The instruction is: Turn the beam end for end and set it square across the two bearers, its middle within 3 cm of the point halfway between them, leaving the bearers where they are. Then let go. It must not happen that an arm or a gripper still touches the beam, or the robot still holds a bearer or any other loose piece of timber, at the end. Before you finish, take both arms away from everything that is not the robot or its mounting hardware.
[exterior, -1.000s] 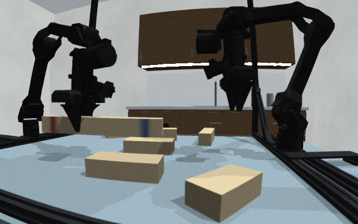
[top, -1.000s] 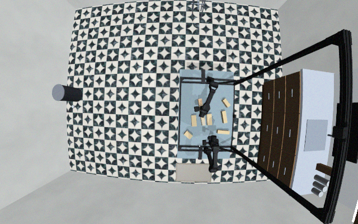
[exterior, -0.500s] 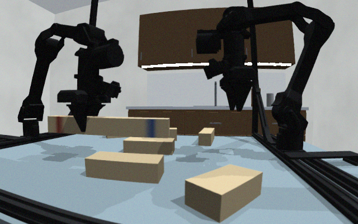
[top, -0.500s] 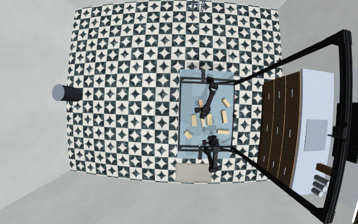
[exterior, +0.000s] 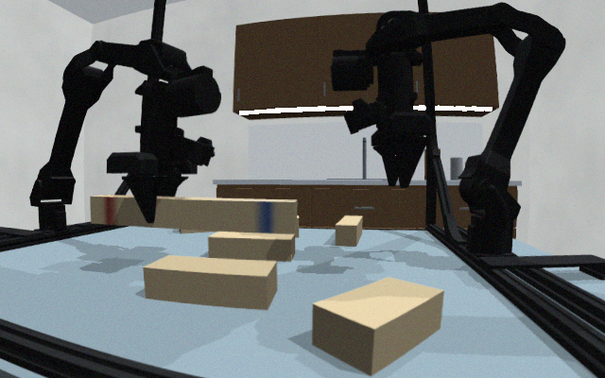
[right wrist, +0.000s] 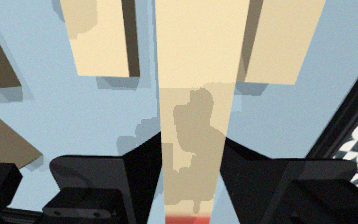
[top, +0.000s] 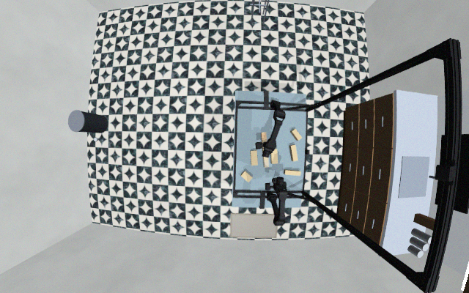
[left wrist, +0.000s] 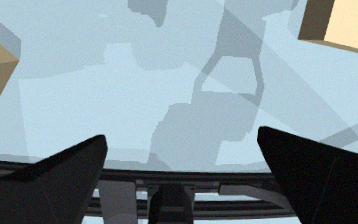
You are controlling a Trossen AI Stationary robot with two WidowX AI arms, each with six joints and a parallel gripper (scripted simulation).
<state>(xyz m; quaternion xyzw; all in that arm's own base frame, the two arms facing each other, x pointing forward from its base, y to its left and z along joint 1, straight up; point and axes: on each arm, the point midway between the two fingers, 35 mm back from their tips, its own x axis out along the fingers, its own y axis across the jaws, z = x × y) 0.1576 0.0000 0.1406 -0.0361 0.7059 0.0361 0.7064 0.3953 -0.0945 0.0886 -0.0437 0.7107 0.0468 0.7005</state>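
Right now my right hand is 50 mm to the right of the beam, 20 mm above it and 10 mm past it.
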